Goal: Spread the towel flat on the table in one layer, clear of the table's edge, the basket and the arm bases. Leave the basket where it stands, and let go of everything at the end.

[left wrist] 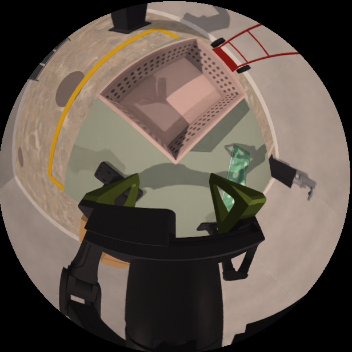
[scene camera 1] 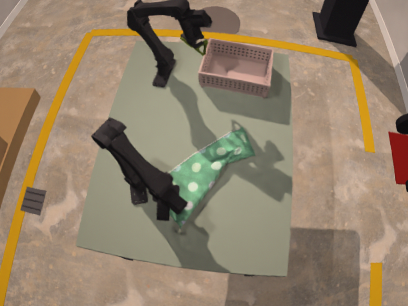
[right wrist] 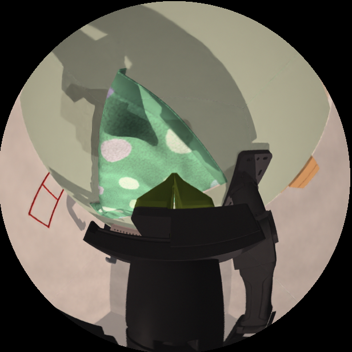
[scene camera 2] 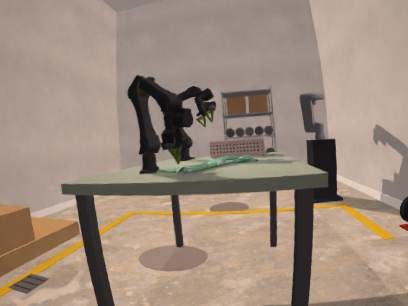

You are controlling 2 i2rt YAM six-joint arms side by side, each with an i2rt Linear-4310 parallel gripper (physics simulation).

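Note:
The green spotted towel (scene camera 1: 205,172) (scene camera 2: 216,163) (left wrist: 239,167) (right wrist: 150,162) lies slantwise near the middle of the table (scene camera 1: 235,235) (scene camera 2: 240,181). It is broad at its lower-left end and narrow and crumpled at its upper-right end, with a folded flap along one edge in the right wrist view. My right gripper (scene camera 2: 178,161) (right wrist: 173,176) is shut, its tips just over the broad end, with no cloth seen between them. In scene camera 1 the arm hides those tips and part of the towel. My left gripper (scene camera 2: 207,122) (left wrist: 174,176) is open and empty beside the basket, well away from the towel.
The pink basket (scene camera 1: 235,82) (scene camera 2: 237,148) (left wrist: 140,127) stands upright at the top right of the table in scene camera 1. The left arm base (scene camera 1: 161,80) is left of the basket. The right arm base (scene camera 1: 138,195) is left of the towel's broad end.

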